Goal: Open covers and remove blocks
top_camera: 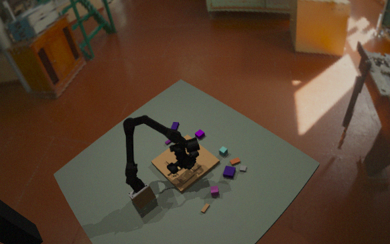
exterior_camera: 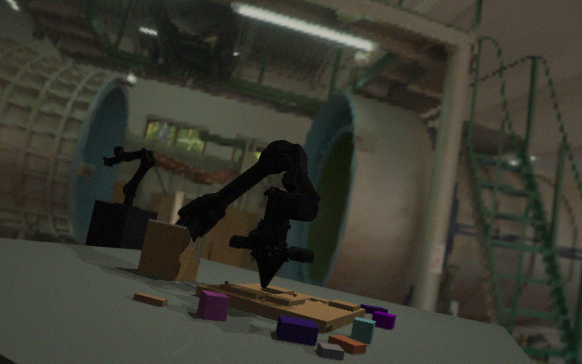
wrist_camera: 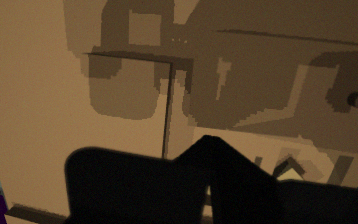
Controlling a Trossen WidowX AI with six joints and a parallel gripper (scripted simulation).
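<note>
The teal block lies 24 cm ahead of my gripper tip, 7 cm to the right of it and 2 cm below it. The rest, counted from my gripper tip: magenta block (22 cm to the right, 2 cm below, 1 cm ahead); violet block (25 cm ahead, 14 cm to the left, 3 cm below); orange block (23 cm ahead, 17 cm to the right, 3 cm below).
</note>
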